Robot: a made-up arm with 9 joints.
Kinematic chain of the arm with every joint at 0, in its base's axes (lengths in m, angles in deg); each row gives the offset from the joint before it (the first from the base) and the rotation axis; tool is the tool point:
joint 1: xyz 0 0 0.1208 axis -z
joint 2: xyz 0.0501 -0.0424 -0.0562 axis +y
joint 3: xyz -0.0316 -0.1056 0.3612 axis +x
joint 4: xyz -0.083 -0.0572 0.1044 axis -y
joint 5: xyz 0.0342 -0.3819 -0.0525 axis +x
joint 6: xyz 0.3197 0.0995 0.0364 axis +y
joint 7: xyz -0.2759 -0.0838 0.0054 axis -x
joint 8: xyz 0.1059 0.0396 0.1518 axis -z
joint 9: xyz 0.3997 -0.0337 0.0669 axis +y
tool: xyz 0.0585 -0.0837 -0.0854
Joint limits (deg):
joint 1: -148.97..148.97
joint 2: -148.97..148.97
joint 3: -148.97..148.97
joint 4: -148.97..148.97
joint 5: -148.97..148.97
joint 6: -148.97..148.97
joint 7: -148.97..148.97
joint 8: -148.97..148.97
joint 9: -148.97..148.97
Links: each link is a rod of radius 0.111 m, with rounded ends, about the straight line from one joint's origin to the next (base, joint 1, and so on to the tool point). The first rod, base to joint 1, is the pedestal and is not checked.
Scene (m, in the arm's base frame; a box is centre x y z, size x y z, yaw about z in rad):
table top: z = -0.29
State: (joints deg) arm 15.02 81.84 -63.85 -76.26 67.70 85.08 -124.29 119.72 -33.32
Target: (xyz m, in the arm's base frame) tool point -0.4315 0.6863 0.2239
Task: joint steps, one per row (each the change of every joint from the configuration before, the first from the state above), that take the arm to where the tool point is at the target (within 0.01 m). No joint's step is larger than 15 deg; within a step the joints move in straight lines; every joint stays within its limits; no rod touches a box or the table.
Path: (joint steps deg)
1: 8.39 2.01 13.47 -2.55 -1.01 7.73 0.44 3.66 0.86
2: 8.39 2.01 13.46 -2.54 -1.02 7.73 0.44 3.65 0.85
3: 8.39 2.01 13.47 -2.55 -1.01 7.73 0.44 3.66 0.86
4: 8.39 2.01 13.46 -2.55 -1.02 7.74 0.44 3.66 0.86
5: 8.39 2.01 13.47 -2.55 -1.01 7.73 0.44 3.65 0.85
6: 8.39 2.01 13.46 -2.54 -1.01 7.73 0.43 3.66 0.86
7: 8.39 2.01 13.47 -2.55 -1.02 7.73 0.44 3.65 0.86
8: 8.39 2.00 13.46 -2.55 -1.01 7.73 0.44 3.66 0.85

